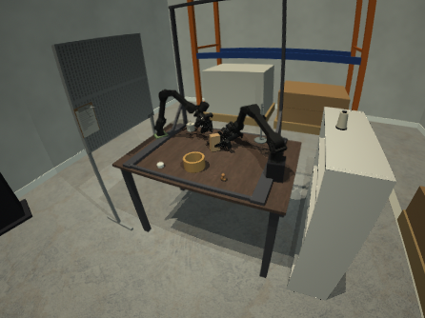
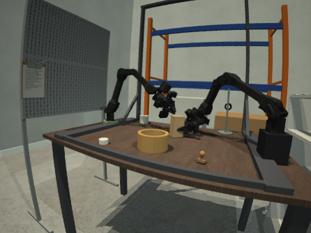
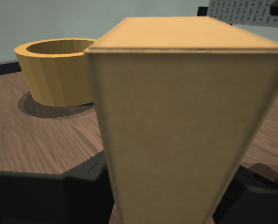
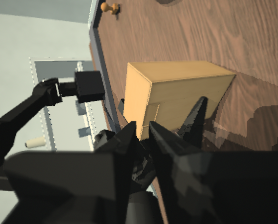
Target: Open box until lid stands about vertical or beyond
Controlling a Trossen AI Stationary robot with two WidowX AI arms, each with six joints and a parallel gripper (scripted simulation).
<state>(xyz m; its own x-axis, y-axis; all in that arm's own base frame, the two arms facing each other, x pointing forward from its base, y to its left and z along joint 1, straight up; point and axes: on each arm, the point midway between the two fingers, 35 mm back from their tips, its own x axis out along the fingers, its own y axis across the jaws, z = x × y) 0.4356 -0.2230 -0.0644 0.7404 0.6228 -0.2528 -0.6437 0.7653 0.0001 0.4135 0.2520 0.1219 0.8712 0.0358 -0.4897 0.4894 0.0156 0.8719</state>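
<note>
Now: the tan paper carton 20 mm ahead of my left hand, 10 mm to the right of it and 20 mm above it.
</note>
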